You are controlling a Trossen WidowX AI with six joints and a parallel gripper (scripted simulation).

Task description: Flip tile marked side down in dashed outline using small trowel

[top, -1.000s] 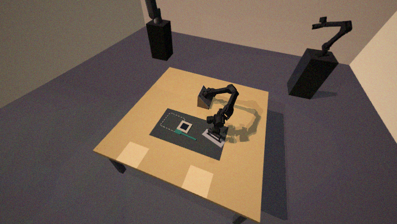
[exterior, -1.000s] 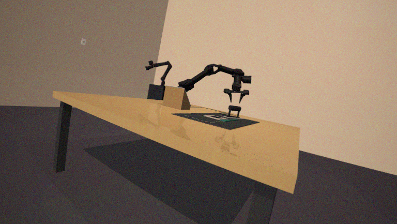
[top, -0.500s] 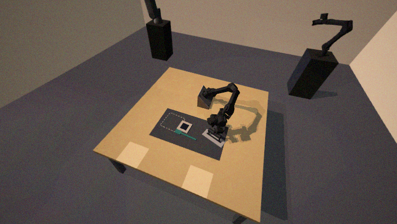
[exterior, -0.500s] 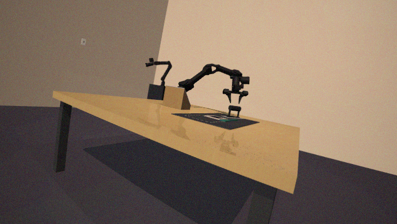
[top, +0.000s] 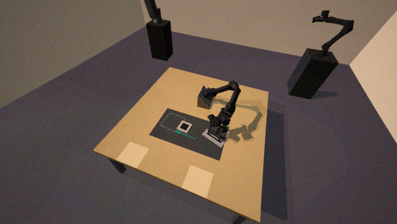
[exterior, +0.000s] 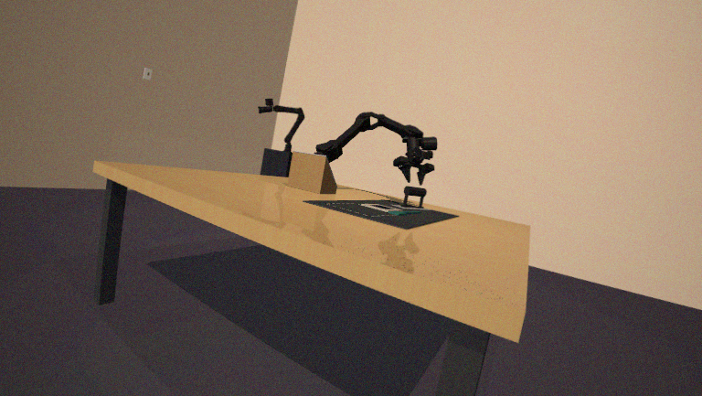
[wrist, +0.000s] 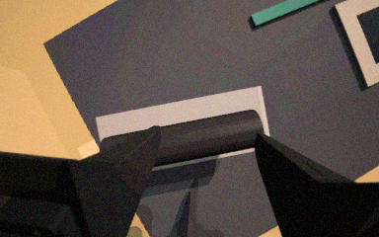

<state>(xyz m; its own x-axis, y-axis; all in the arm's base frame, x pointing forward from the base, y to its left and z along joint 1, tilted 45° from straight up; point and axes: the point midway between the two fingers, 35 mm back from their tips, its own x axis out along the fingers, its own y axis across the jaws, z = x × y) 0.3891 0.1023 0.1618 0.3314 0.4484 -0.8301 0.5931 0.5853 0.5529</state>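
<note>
Now: gripper tip 7 cm above the trowel and 1 cm past it. From my gripper tip the other things lie so: teal strip (25 cm to the right, 10 cm below, 5 cm ahead); then tile (26 cm to the right, 10 cm below, 3 cm behind); then dark grey mat (20 cm to the right, 12 cm below).
</note>
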